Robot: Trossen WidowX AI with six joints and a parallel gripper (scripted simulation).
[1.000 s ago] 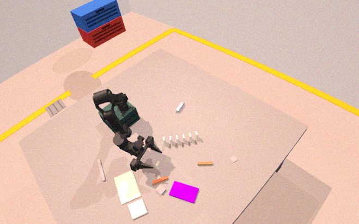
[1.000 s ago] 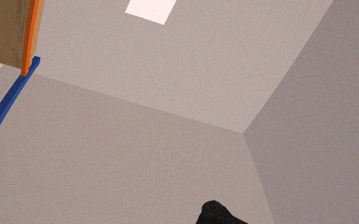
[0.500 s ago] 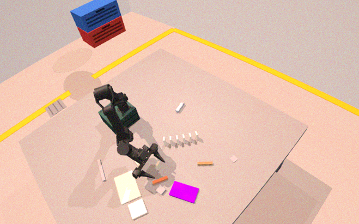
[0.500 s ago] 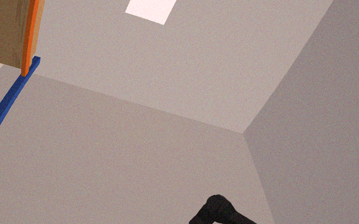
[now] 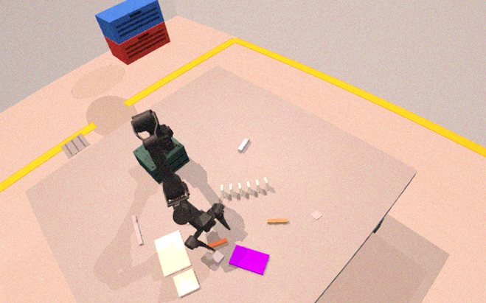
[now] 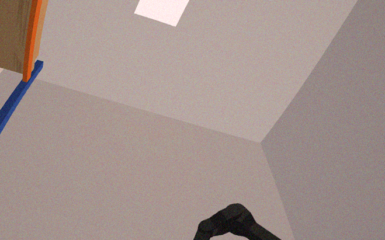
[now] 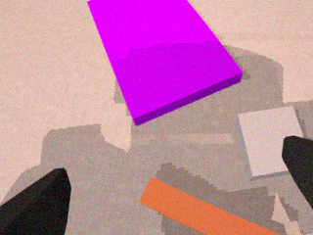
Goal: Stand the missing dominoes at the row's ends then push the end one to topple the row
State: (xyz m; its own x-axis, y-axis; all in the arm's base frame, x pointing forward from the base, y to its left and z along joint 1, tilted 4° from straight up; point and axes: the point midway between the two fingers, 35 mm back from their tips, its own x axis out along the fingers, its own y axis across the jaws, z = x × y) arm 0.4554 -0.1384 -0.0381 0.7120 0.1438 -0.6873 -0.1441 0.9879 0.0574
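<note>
The magenta card lies 110 mm ahead of my gripper tip, 20 mm to the left of it and 40 mm below it. Also, from my gripper tip: thin pale bar 310 mm behind, 200 mm to the right, 40 mm below.
</note>
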